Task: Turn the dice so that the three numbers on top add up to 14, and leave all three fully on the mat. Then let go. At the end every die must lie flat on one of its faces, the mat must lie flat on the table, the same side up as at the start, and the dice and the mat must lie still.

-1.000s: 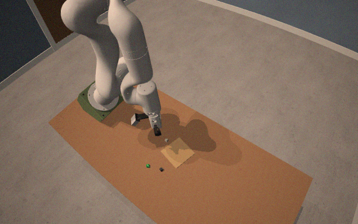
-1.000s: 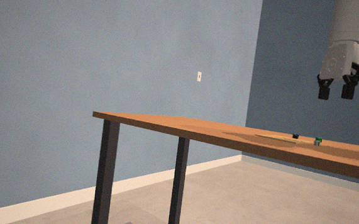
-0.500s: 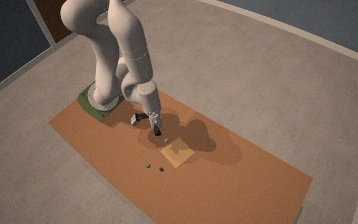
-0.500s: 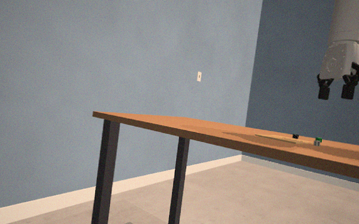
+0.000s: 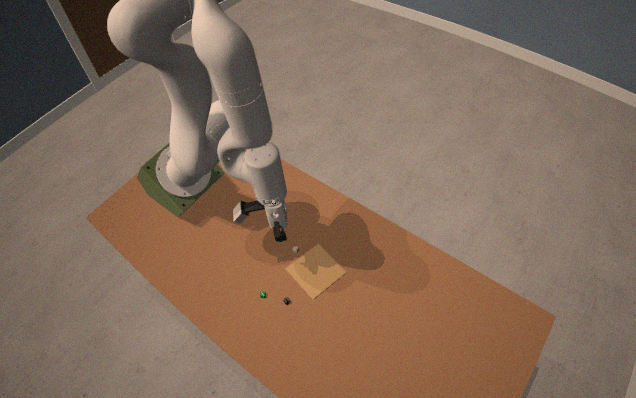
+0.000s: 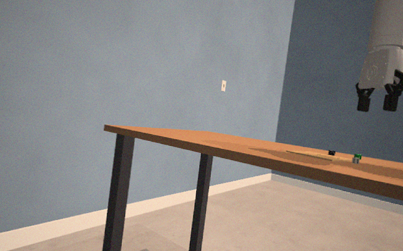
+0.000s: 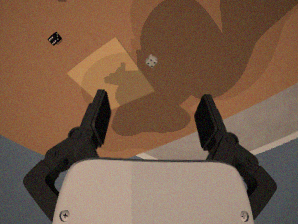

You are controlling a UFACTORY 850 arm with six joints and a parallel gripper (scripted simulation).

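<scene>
The black die is 150 mm to the right of my hand, 150 mm below it and 100 mm ahead of it. Also, from my hand: white die: 150 mm below, 30 mm ahead, 20 mm to the left; then green die: 170 mm to the right, 150 mm below, 30 mm ahead; then mat: 160 mm below, 120 mm ahead, 10 mm to the right.
</scene>
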